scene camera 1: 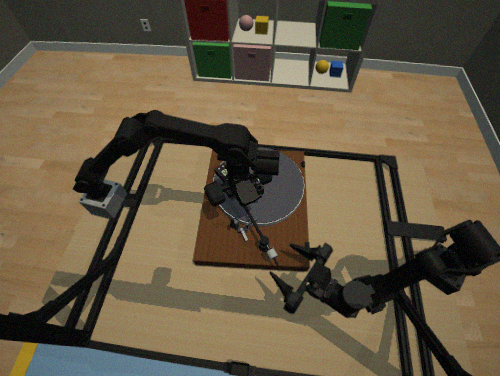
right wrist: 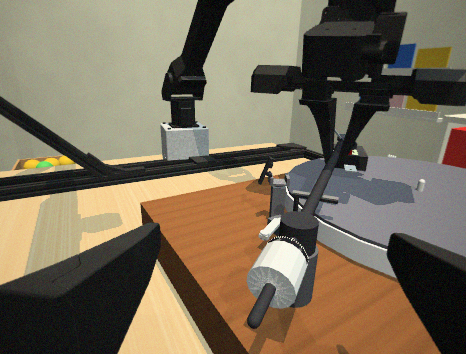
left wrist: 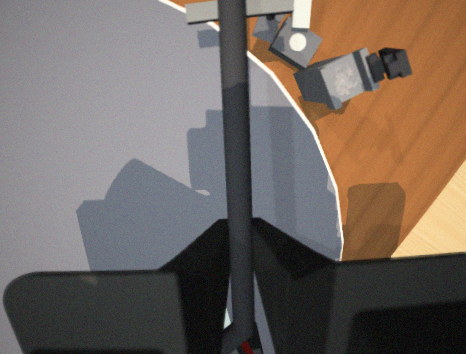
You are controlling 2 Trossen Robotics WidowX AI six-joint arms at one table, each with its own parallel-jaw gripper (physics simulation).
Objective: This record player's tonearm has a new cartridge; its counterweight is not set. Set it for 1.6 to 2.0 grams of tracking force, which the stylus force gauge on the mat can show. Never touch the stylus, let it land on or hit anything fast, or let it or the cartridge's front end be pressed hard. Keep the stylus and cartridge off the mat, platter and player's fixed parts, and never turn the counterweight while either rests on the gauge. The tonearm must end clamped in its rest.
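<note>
My left gripper is shut on the tonearm tube near its front end, over the platter. A red bit of the cartridge shows at the bottom of the left wrist view; the stylus is hidden. The force gauge stands on the mat by the fingertips; its reading is unreadable and contact cannot be told. The white counterweight is at the tonearm's rear. The grey rest is beside the tube, apart from it. My right gripper is open behind the counterweight.
The wooden base lies inside a black table frame. A white lever stands near the rest. A small spindle rises from the platter. A shelf unit is at the far wall.
</note>
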